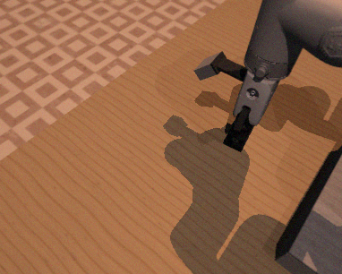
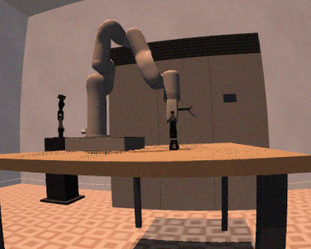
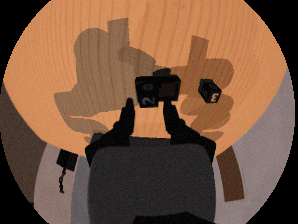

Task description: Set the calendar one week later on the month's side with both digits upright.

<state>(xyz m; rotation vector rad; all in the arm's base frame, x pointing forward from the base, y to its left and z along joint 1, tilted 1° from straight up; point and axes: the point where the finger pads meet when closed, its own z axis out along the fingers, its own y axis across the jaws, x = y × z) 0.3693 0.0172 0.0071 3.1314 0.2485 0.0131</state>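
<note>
Now: the black digit cube 4 cm below my hand. The rest, counted from my hand: black cube: 2 cm ahead, 12 cm to the right, 5 cm below.
</note>
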